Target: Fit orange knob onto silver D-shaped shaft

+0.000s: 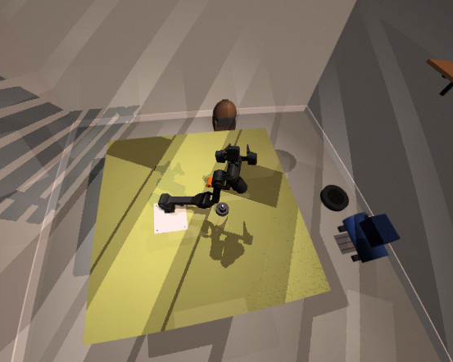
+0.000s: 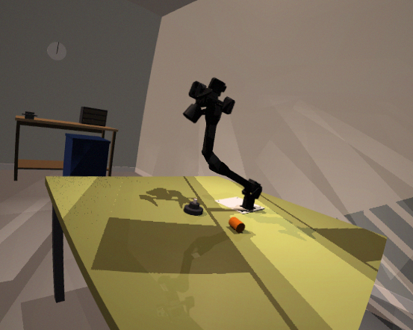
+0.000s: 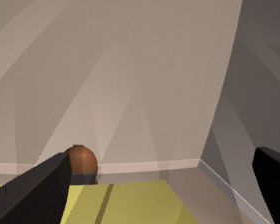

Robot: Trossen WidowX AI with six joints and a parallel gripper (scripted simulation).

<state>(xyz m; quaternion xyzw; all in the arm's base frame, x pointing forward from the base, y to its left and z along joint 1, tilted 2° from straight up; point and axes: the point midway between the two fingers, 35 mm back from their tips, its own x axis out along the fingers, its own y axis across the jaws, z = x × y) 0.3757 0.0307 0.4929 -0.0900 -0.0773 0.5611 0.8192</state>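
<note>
The orange knob is 470 mm below my gripper tip, 110 mm to the left of it and 110 mm behind it. The rest, counted from my gripper tip: round black pedestal (460 mm below, 110 mm to the right, 70 mm behind).
</note>
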